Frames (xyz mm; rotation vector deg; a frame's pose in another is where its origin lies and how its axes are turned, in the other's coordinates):
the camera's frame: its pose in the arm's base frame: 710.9 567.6 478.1 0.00 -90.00 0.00
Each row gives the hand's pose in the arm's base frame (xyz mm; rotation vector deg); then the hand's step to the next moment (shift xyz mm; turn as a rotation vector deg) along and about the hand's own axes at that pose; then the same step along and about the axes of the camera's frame.
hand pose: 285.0 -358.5 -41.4 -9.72 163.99 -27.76
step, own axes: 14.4 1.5 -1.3 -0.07 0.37 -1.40
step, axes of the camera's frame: -2.3 -0.4 14.3 1.18 0.79 0.31
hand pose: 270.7 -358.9 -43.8 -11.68 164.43 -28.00
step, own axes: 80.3 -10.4 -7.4 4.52 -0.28 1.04
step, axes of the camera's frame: -5.3 -21.3 78.3 -1.74 -1.36 4.09
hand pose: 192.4 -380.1 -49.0 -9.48 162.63 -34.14
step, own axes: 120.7 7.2 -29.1 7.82 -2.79 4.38
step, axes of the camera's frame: -1.9 -1.4 124.3 -4.37 -5.45 6.28
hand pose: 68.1 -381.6 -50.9 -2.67 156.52 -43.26
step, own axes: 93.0 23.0 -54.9 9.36 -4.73 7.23
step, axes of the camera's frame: 6.8 36.7 103.9 -6.14 -8.70 6.98
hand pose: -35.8 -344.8 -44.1 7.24 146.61 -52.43
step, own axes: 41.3 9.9 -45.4 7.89 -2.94 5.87
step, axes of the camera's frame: 8.7 33.8 51.4 -5.63 -6.38 5.74
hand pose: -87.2 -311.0 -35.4 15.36 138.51 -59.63
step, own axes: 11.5 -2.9 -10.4 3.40 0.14 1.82
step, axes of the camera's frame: 2.1 5.4 14.7 -2.89 -1.27 2.22
